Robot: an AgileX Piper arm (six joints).
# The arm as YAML. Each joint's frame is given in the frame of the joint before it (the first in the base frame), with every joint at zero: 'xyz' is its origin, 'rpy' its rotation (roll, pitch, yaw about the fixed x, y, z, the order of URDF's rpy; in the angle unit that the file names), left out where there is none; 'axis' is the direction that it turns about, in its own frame. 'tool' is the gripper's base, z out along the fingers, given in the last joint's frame.
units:
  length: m
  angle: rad
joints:
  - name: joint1
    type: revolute
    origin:
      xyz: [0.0, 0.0, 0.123]
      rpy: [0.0, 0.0, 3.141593]
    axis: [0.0, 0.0, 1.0]
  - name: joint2
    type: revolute
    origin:
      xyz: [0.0, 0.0, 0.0]
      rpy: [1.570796, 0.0, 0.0]
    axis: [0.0, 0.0, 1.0]
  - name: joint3
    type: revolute
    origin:
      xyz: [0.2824, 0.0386, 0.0]
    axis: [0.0, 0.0, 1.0]
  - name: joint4
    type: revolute
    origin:
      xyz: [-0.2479, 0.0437, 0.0]
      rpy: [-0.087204, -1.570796, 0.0]
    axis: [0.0, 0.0, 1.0]
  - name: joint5
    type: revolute
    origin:
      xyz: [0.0, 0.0, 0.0]
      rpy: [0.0, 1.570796, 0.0]
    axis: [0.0, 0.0, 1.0]
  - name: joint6
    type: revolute
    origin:
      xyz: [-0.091, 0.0, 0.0]
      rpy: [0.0, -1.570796, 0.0]
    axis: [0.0, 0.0, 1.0]
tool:
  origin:
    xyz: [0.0, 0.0, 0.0]
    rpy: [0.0, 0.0, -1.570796]
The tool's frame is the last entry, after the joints.
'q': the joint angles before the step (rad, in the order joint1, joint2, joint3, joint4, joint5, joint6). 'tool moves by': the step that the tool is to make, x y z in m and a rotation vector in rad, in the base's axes. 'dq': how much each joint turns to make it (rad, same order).
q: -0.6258 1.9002 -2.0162 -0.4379 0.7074 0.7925
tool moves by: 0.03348 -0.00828 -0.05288 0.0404 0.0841 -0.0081
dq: 0.0351 0.1193 0.0001 -0.0780 -0.0056 0.0750
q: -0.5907 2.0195 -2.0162 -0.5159 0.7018 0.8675
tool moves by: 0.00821 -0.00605 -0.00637 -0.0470 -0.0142 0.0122
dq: 0.0000 0.0313 -0.0109 -0.0523 -0.0575 0.0284
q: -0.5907 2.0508 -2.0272 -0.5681 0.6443 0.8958
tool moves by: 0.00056 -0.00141 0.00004 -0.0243 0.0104 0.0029
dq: 0.0000 0.0038 -0.0020 -0.0256 -0.0082 -0.0002
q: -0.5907 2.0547 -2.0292 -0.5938 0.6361 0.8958
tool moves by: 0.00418 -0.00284 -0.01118 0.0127 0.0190 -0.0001
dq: -0.0001 0.0227 0.0000 0.0001 0.0002 -0.0001
